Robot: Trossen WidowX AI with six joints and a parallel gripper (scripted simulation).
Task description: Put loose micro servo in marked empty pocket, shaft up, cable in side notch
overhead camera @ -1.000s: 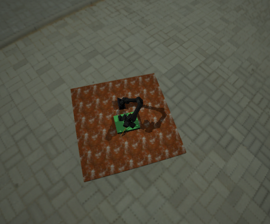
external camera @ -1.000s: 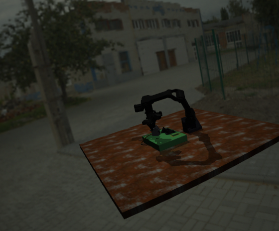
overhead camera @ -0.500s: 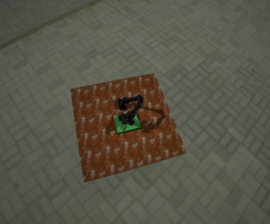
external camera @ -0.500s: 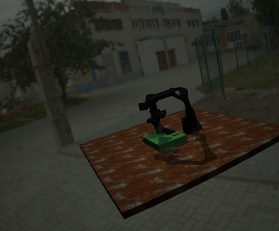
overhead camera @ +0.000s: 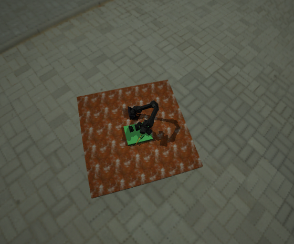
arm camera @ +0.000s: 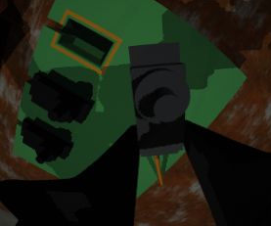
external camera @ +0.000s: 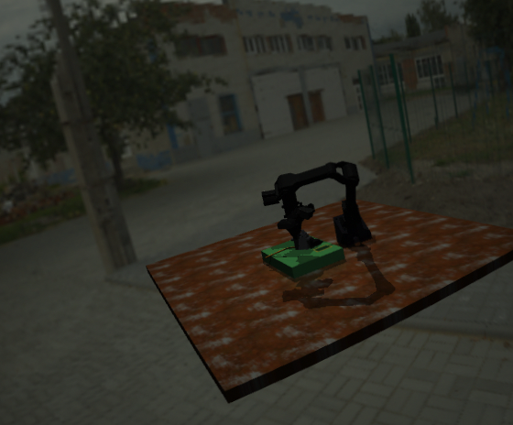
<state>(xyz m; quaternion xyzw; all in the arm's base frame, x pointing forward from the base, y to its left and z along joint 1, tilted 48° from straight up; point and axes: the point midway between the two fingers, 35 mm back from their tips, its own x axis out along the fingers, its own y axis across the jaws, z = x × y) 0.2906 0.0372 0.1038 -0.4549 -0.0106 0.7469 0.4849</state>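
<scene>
The green deck is 10 cm below my gripper tip, 6 cm to the right of it and 2 cm ahead of it.
</scene>
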